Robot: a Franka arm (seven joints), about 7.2 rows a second.
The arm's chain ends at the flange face. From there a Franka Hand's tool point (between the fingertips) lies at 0.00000 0.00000 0.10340 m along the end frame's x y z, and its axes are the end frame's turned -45 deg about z.
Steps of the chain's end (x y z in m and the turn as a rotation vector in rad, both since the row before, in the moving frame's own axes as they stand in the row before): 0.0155 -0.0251 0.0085 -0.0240 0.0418 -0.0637; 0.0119 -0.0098 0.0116 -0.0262 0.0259 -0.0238; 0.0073 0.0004 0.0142 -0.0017 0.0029 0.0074; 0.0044 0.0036 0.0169 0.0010 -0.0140 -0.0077; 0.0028 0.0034 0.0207 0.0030 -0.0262 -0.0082; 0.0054 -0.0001 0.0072 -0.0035 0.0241 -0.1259; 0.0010 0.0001 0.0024 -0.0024 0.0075 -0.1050; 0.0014 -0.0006 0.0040 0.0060 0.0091 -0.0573; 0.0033 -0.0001 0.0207 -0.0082 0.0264 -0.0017
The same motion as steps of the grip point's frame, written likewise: 0.0302 -0.0020 0.0084 -0.0465 0.0126 -0.0637; 0.0154 0.0053 0.0115 -0.0368 -0.0002 -0.0238; 0.0050 0.0058 0.0142 -0.0033 0.0008 0.0074; -0.0004 0.0046 0.0169 0.0106 -0.0092 -0.0077; -0.0021 0.0023 0.0207 0.0206 -0.0164 -0.0082; 0.0055 0.0057 0.0072 -0.0195 0.0146 -0.1259; 0.0010 0.0015 0.0024 -0.0070 0.0036 -0.1050; 0.0025 0.0008 0.0040 -0.0022 0.0107 -0.0573; 0.0037 0.0048 0.0207 -0.0245 0.0129 -0.0017
